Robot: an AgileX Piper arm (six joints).
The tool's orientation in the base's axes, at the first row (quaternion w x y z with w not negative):
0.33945, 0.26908, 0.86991, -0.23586
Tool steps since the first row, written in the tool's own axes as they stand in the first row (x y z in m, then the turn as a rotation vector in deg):
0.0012, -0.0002, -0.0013, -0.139, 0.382, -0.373
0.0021, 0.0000, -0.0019, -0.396, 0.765, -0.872
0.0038, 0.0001, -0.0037, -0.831, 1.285, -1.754
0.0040, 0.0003, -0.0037, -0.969, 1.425, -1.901
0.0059, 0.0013, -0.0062, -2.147, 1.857, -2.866
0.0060, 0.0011, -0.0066, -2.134, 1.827, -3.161
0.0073, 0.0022, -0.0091, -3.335, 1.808, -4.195
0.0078, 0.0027, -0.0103, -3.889, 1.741, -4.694
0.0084, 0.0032, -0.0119, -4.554, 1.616, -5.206
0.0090, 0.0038, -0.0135, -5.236, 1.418, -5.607
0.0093, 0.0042, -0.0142, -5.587, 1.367, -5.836
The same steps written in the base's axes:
-0.0015, 0.0010, 0.0000, 0.154, 0.463, 0.258
-0.0022, 0.0018, -0.0003, 0.324, 0.964, 0.684
-0.0040, 0.0034, -0.0003, 0.513, 1.740, 1.458
-0.0040, 0.0036, -0.0005, 0.619, 1.889, 1.622
-0.0057, 0.0065, -0.0004, 1.179, 2.420, 3.004
-0.0061, 0.0066, -0.0002, 1.015, 2.576, 3.196
-0.0074, 0.0093, 0.0003, 1.274, 2.806, 4.743
-0.0080, 0.0105, 0.0006, 1.347, 2.881, 5.484
-0.0088, 0.0120, 0.0011, 1.447, 2.887, 6.327
-0.0095, 0.0136, 0.0016, 1.562, 2.767, 7.125
-0.0098, 0.0144, 0.0017, 1.643, 2.757, 7.539

